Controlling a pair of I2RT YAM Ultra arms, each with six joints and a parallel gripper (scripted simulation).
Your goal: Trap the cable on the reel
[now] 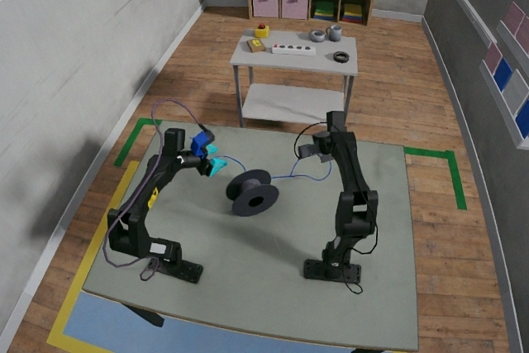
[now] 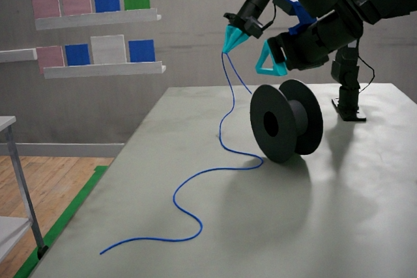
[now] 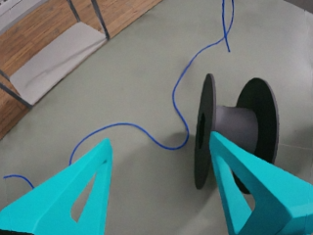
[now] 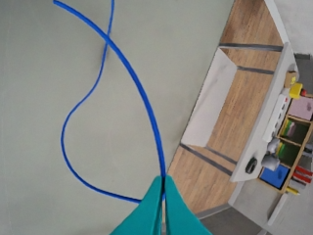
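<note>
Right now the dark reel is 50 mm behind my left hand, 100 mm to the right of it and 160 mm below it.
Now: right hand 24 cm to the right of the dark reel, 13 cm above it and 11 cm past it.
</note>
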